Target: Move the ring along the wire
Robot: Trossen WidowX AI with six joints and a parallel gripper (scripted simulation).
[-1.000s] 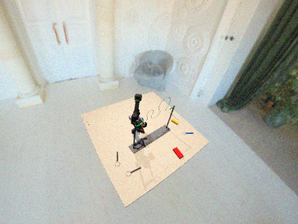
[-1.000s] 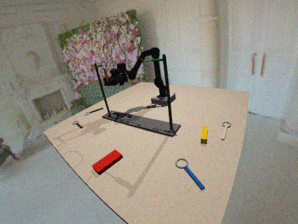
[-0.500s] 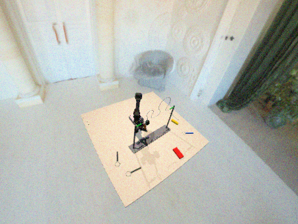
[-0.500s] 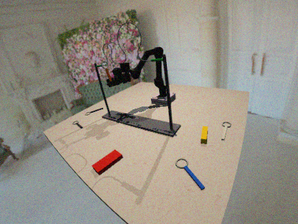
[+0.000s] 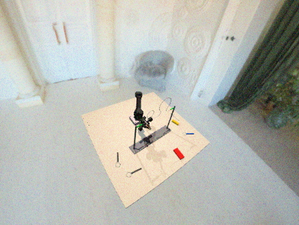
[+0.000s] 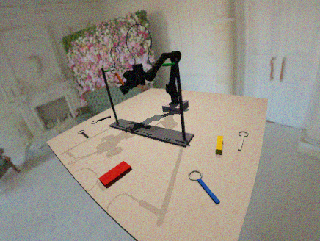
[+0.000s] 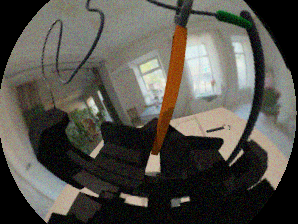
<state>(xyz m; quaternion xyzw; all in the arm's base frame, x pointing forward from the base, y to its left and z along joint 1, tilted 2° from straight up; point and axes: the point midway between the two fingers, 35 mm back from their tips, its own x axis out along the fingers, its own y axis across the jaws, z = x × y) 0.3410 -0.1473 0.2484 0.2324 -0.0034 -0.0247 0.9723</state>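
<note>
Right now my gripper tip is 40 mm past the orange-handled ring, 40 mm to the left of it and 70 mm below it. From my gripper tip the other things lie so: red block: 340 mm ahead, 190 mm to the left, 270 mm below; yellow block: 560 mm to the left, 270 mm below; blue-handled ring: 240 mm ahead, 540 mm to the left, 280 mm below.
</note>
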